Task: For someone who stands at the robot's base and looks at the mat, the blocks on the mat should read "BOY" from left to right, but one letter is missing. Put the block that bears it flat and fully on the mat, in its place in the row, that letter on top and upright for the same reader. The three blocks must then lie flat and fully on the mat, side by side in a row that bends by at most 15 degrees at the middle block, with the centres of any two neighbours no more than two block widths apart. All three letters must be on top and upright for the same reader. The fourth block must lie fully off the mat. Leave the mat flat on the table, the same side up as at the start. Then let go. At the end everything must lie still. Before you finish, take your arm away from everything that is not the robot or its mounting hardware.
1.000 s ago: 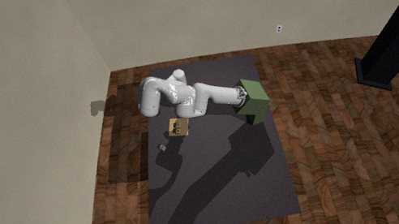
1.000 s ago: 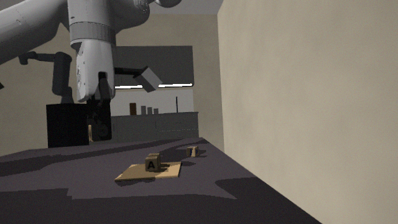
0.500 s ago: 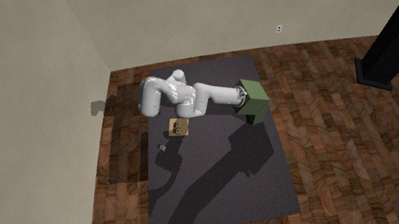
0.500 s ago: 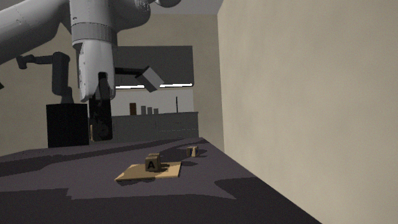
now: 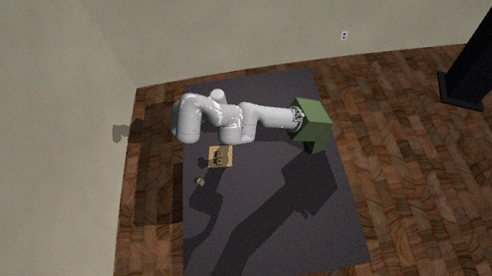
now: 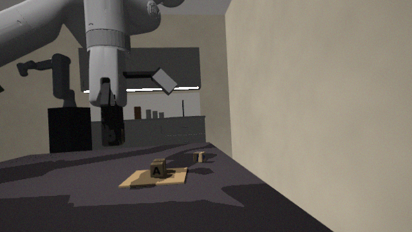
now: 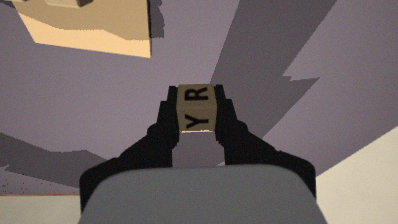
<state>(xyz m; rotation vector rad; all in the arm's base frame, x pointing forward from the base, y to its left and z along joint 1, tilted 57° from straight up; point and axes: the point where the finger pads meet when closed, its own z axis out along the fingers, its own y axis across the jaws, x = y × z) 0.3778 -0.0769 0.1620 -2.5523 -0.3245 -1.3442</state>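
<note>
My gripper is now 10 mm short of the tan mat, 140 mm to the right of it and 120 mm above it.
</note>
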